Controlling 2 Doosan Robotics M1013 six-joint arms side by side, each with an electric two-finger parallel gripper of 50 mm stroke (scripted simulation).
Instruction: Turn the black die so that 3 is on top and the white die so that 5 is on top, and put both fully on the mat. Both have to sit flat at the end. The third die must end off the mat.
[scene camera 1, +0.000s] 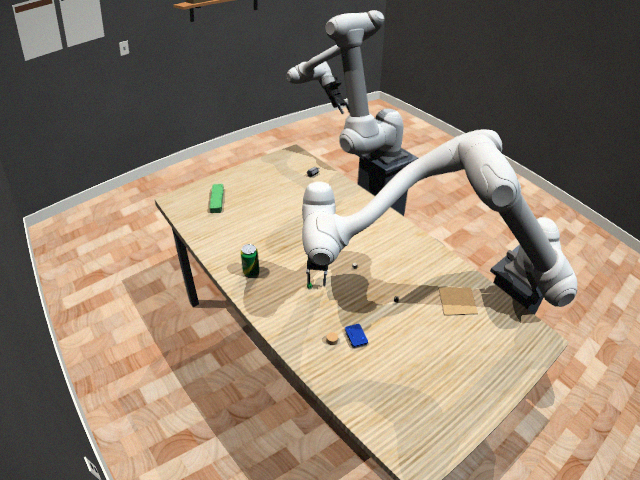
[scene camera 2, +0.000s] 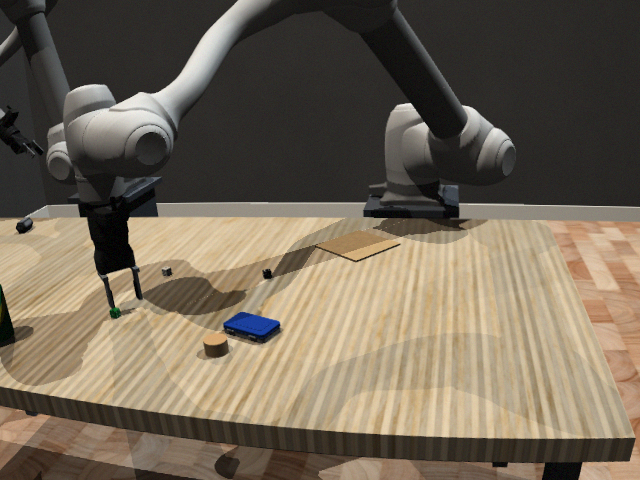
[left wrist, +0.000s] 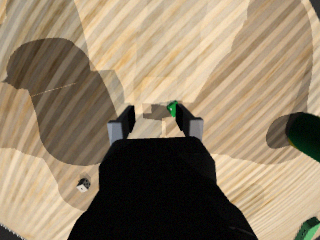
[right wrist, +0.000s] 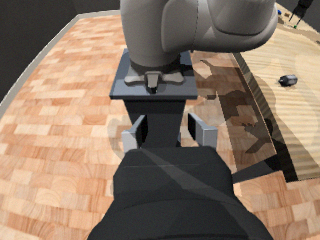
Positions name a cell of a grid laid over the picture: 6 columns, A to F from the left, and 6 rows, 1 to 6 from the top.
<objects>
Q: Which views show the tan mat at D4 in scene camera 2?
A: Scene camera 1 and scene camera 2 only.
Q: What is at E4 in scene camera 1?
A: A tan mat.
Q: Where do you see my right gripper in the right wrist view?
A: D4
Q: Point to my left gripper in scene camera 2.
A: B4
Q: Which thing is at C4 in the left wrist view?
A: My left gripper.
</objects>
